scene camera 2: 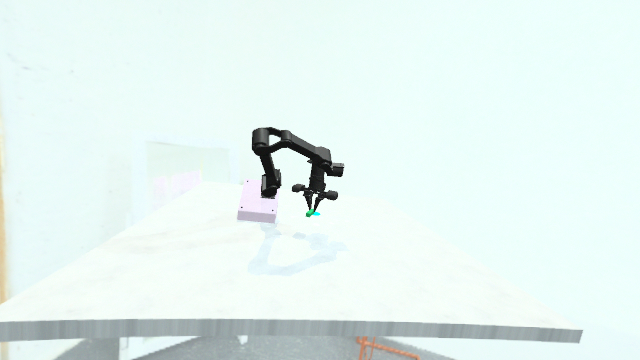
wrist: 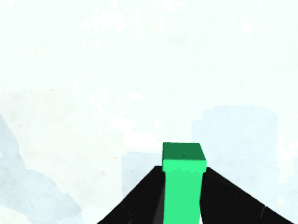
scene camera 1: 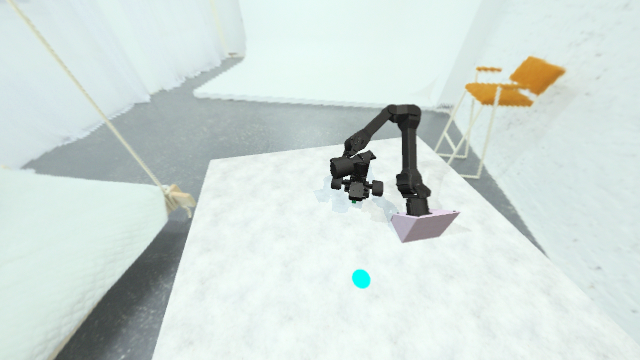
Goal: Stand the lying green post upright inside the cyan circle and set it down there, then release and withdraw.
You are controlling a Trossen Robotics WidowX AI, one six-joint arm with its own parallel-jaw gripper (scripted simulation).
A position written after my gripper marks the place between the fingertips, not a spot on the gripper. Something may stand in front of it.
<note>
My gripper [scene camera 1: 354,199] holds a green post.
My gripper is seen too in scene camera 2 [scene camera 2: 312,211] and in the wrist view [wrist: 181,175].
</note>
